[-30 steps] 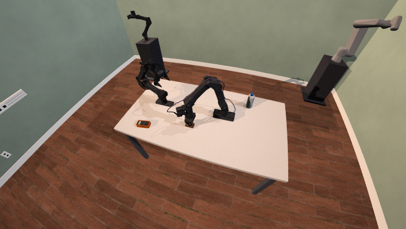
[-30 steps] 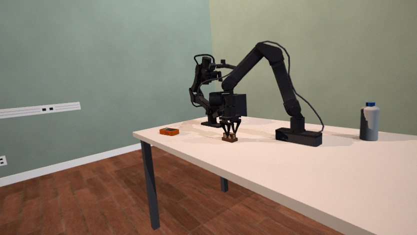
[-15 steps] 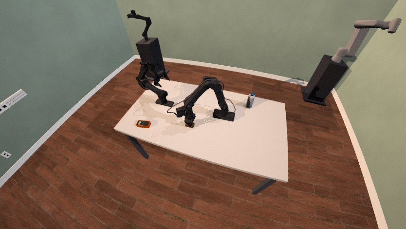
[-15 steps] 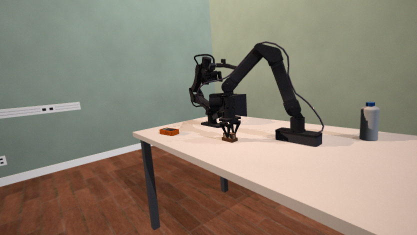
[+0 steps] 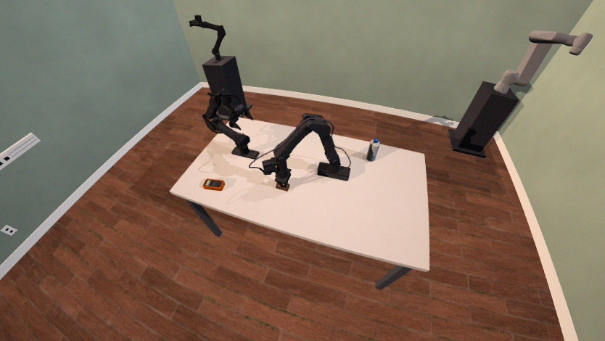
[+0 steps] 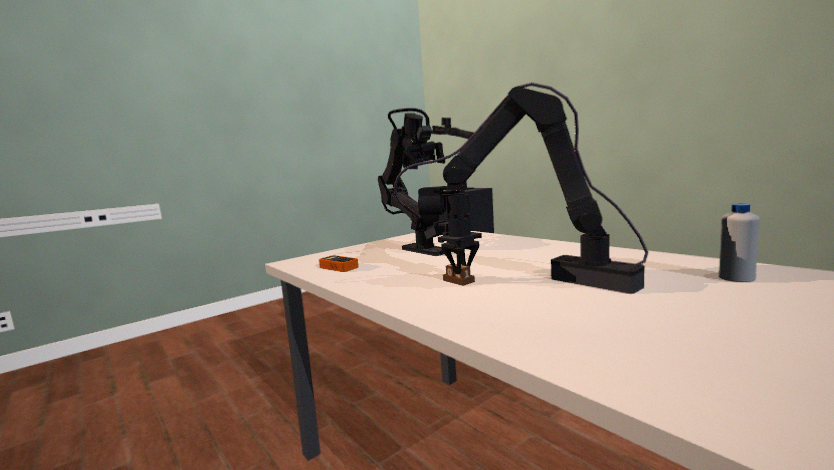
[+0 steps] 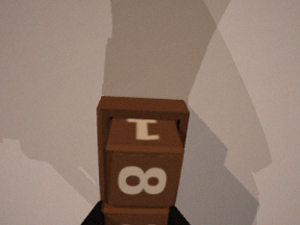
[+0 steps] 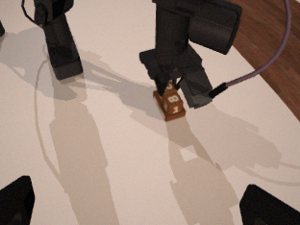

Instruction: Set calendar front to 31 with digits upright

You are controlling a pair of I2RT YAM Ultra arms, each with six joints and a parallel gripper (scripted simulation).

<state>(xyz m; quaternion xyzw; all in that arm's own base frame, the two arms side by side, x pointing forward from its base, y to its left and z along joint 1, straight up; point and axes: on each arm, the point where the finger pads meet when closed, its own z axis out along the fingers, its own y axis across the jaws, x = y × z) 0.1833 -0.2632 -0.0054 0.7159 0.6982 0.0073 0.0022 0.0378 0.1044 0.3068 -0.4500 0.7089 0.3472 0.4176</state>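
My left hand is 20 mm to the left of the brown tray and 30 mm above it.
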